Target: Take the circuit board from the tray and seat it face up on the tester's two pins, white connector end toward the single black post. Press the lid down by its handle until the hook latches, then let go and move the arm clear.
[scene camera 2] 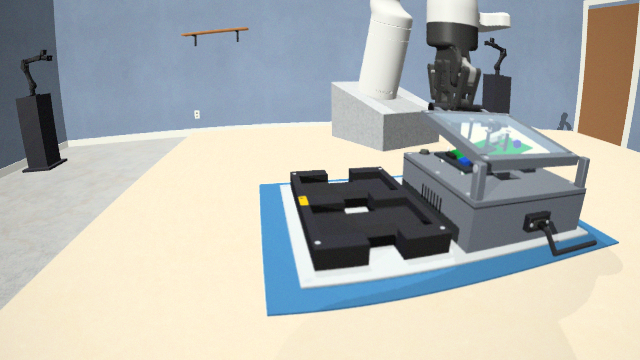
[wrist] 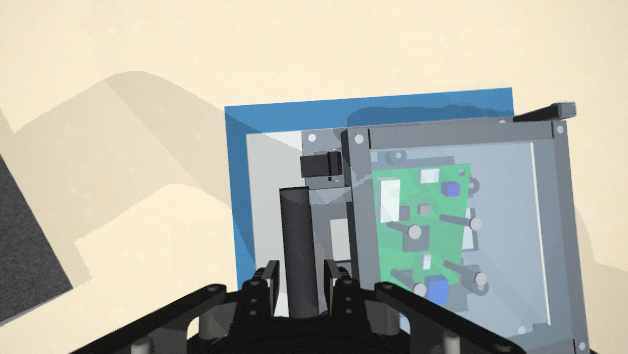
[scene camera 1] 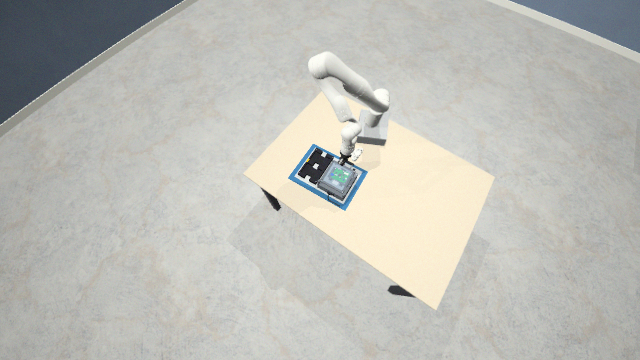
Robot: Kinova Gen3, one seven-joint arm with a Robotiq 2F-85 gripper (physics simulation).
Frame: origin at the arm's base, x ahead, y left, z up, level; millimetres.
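Seen in the pictures: gripper, fingertip midpoint: (wrist: 301,274) (scene camera 1: 344,163); arm's base at its link origin: (scene camera 2: 377,92) (scene camera 1: 371,121).
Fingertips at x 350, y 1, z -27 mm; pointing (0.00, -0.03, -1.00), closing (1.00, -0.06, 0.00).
Pixels of each thing's top centre, then the offset from my fingertips to it. "pt": a spot on its surface instead. Level surfaces: height alone.
- tester at a spot on its surface: (scene camera 2: 500,225) pt dx +191, dy -31, dz -51 mm
- black bar handle at a spot on its surface: (wrist: 296,235) pt dx +0, dy +37, dz +46 mm
- black hook at a spot on its surface: (wrist: 320,165) pt dx +16, dy +73, dz +9 mm
- black tray at a spot on its surface: (scene camera 2: 345,255) pt dx +187, dy -190, dz -63 mm
- white plate at a spot on its surface: (scene camera 2: 315,281) pt dx +203, dy -219, dz -76 mm
- blue mat at its surface level: dz -80 mm
- black cable at a spot on its surface: (scene camera 2: 575,249) pt dx +226, dy +64, dz -77 mm
- wooden table at its surface level: dz -82 mm
The green circuit board (wrist: 450,245) (scene camera 2: 520,147) lies on the tester (scene camera 2: 500,225), components up, its white connector (wrist: 390,200) on the handle side. Its seating on the pins and the single black post cannot be made out. The clear, grey-framed lid (wrist: 510,200) (scene camera 2: 450,137) is tilted up above the board. My gripper (wrist: 301,274) (scene camera 2: 454,104) (scene camera 1: 343,161) is partly open and points down at the lid's edge. Its fingers stand on either side of the black bar handle (wrist: 296,235) (scene camera 2: 432,106), not clamped on it. The black hook (wrist: 320,165) is beside the handle's end. The black tray (scene camera 2: 345,255) (scene camera 1: 310,172) holds no board.
The tray and tester stand side by side on a white plate (scene camera 2: 315,281) over a blue mat (scene camera 2: 280,300). A black cable (scene camera 2: 575,249) leaves the tester's hinge side. The arm's grey base block (scene camera 2: 357,120) (scene camera 1: 371,139) stands behind, on the wooden table (scene camera 1: 425,200).
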